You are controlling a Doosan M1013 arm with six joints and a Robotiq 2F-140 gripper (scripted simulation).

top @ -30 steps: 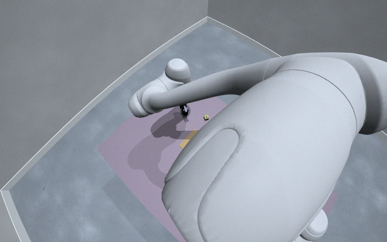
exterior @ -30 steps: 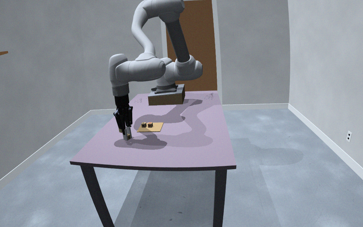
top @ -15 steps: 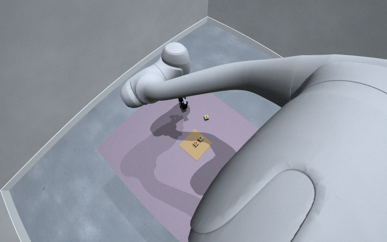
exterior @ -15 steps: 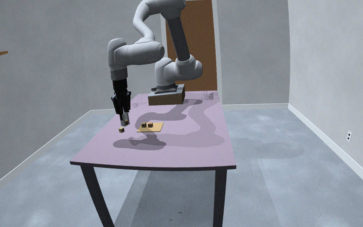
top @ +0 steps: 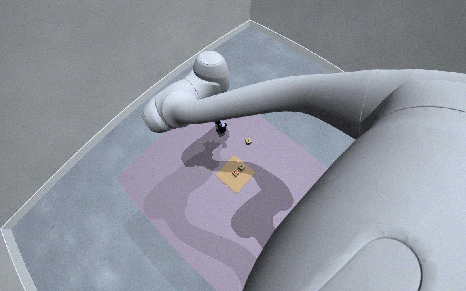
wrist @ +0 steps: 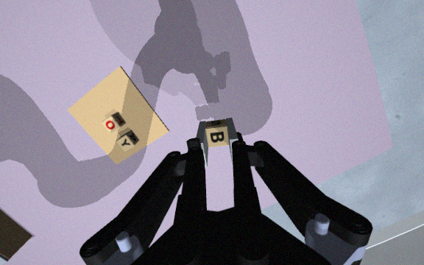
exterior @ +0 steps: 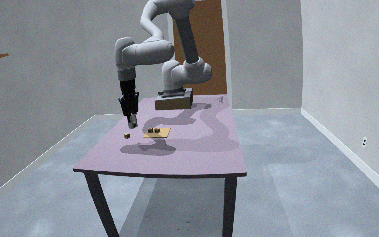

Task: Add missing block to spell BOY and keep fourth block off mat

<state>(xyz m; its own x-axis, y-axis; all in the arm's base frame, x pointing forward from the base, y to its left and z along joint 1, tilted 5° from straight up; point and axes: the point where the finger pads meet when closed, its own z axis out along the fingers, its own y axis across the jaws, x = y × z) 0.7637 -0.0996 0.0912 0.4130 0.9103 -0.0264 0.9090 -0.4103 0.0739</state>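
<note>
Now: the mat 17 cm behind my hand, 8 cm to the left of it and 13 cm below it. The rest, counted from my hand: block (11 cm behind, 9 cm to the right, 12 cm below).
</note>
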